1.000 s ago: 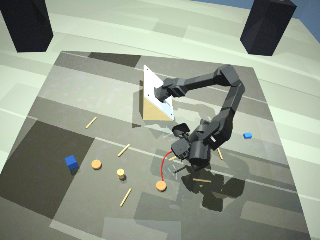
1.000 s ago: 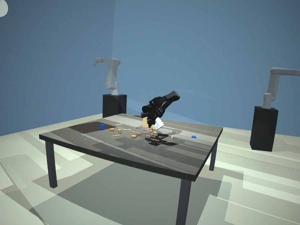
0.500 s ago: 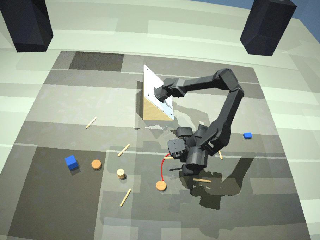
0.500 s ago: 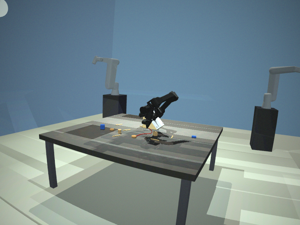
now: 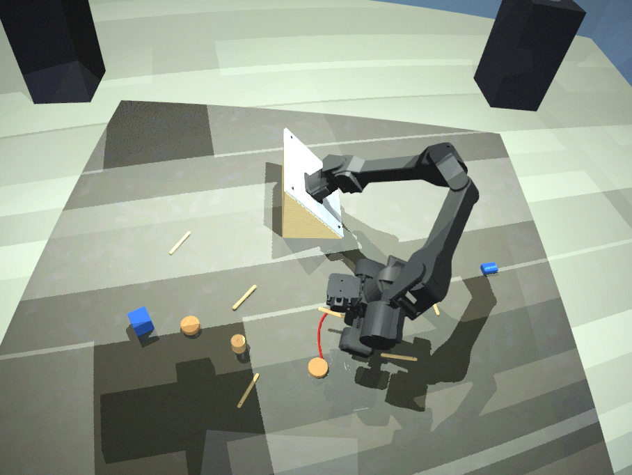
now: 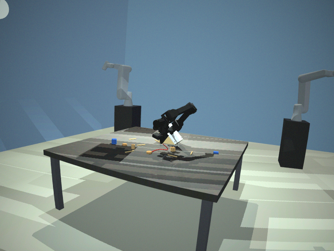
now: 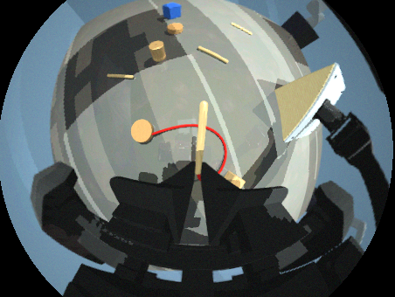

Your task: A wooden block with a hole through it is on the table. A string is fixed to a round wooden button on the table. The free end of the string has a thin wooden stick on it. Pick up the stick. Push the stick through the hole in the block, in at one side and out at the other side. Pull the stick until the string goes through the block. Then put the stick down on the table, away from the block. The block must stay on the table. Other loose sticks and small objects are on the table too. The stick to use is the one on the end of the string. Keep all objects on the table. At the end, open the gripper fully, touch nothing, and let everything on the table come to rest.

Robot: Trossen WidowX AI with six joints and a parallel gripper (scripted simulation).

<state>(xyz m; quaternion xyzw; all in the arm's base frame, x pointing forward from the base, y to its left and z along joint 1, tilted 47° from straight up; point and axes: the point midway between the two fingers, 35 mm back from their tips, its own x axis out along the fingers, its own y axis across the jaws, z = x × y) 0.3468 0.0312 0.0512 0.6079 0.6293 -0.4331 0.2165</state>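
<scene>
Right now my gripper tip is 13 cm to the right of the wooden stick, 7 cm short of it and 6 cm above it. From my gripper tip the other things lie so: blue cube 43 cm to the right, 5 cm below, 2 cm behind; wooden block 7 cm to the left, 7 cm behind, 5 cm below; short wooden cylinder 22 cm to the right, 5 cm below, 3 cm ahead.
</scene>
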